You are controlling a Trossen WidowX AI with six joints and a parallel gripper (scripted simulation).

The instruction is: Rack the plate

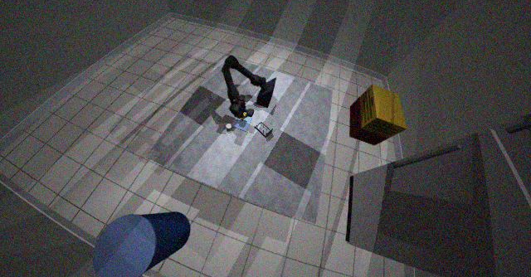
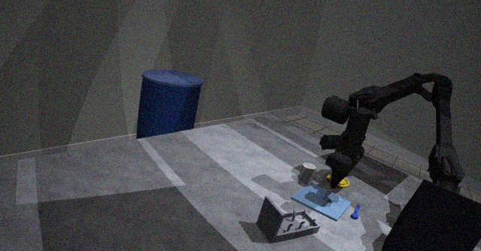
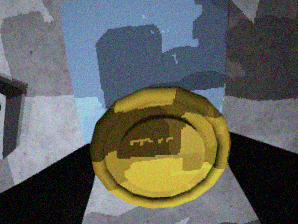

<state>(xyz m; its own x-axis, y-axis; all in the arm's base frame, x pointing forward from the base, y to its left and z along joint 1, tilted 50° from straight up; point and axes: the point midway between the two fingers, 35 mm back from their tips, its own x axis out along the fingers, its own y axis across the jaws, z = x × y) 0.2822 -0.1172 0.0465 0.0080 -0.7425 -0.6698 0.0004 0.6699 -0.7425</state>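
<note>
The grey dish rack is 20 cm to the left of my gripper tip, 4 cm below it and 3 cm ahead of it. Round my gripper tip: yellow plate 1 cm above; blue utensil 9 cm behind, 6 cm below, 1 cm to the right; blue mat 6 cm below, 2 cm ahead.
</note>
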